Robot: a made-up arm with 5 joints.
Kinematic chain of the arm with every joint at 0, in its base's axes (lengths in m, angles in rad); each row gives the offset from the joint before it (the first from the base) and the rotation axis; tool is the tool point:
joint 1: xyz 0 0 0.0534 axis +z
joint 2: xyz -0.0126 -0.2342 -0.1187 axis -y
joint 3: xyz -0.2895 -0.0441 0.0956 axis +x
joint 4: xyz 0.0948 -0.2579 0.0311 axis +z
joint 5: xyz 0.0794 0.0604 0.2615 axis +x
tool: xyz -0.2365 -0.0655 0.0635
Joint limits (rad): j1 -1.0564..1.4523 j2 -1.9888..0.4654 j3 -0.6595..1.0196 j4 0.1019..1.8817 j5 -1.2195..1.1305
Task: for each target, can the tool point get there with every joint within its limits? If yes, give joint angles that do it. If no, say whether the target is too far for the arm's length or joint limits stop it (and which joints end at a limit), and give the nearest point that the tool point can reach.
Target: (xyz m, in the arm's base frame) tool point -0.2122 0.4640 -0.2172
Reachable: no: joint limits stop it (at a limit: joint 1, joint 2, joint 3, joint 4, joint 5) | nearest point -0.4390 0.3952 0.2205 | short by 0.498 m
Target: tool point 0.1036 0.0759 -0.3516
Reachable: no: joint limits stop it (at a limit: joint 2, joint 3, joint 4) | nearest point 0.5578 0.4087 -0.1855 | short by 0.587 m
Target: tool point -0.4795 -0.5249 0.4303
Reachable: yes | joints -0.2226 0.0052 -0.0563 1.0951 -1.0025
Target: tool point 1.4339 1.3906 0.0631
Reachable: no: too far | nearest point 0.6851 0.5224 -0.0150 | short by 1.149 m
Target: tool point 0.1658 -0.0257 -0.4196
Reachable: no: joint limits stop it (at a limit: joint 2, joint 3, joint 4) | nearest point 0.6841 -0.1060 -0.1876 | short by 0.573 m
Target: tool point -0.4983 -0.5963 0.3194
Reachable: yes | joints -0.5909 -0.8583 0.6433 0.6955 -0.4917
